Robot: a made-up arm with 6 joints. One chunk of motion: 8 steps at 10 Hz.
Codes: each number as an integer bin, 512 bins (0 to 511) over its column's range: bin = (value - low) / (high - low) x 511, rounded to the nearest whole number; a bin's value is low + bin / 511 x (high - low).
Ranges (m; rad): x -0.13..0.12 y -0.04..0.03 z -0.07..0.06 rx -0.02..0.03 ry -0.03..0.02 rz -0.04..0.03
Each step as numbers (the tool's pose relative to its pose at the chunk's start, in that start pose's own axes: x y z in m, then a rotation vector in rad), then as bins.
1 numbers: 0.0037 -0.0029 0.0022 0.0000 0.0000 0.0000
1 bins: 273 271 284 204 307 292
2 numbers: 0.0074 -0.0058 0.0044 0.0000 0.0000 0.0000
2 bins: 281 250 292 204 307 292
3 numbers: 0.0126 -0.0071 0.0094 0.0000 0.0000 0.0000
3 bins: 291 240 312 204 307 292
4 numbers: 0.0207 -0.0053 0.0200 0.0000 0.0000 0.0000
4 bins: 308 253 354 204 307 292
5 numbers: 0.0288 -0.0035 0.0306 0.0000 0.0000 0.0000
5 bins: 325 266 395 204 307 292
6 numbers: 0.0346 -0.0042 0.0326 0.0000 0.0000 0.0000
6 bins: 336 261 403 204 307 292
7 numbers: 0.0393 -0.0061 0.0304 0.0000 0.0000 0.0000
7 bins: 346 247 395 204 307 292
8 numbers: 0.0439 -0.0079 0.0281 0.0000 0.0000 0.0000
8 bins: 355 234 386 204 307 292
